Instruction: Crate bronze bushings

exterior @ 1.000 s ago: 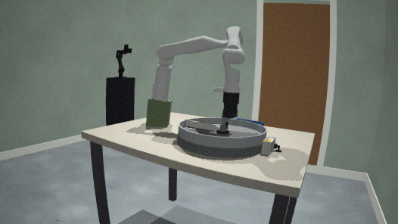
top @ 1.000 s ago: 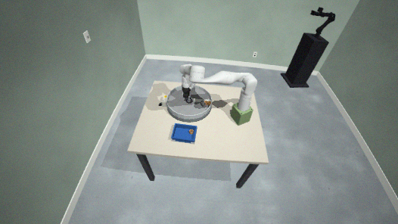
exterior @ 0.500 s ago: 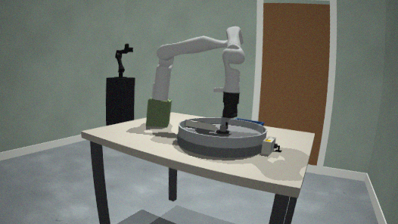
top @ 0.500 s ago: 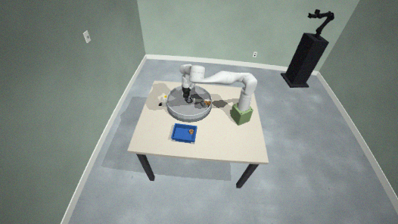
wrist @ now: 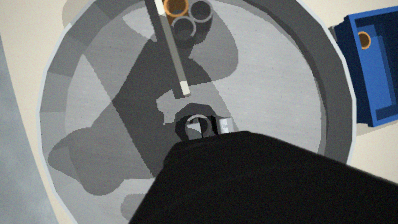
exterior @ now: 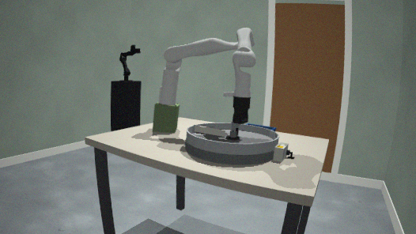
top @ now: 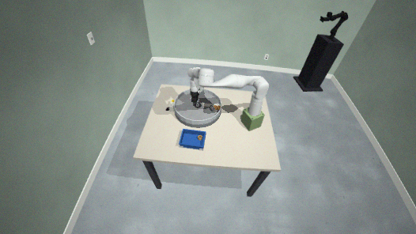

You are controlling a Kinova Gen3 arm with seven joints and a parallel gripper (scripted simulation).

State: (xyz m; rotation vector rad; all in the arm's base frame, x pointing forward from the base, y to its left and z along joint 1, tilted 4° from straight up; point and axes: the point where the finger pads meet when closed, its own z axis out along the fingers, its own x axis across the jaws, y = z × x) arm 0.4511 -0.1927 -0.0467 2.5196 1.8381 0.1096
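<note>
Now: the grey turning table 10 mm to the right of my hand and 30 mm below it. Round my hand: blue crate 60 mm ahead, 340 mm to the left, 60 mm below.
</note>
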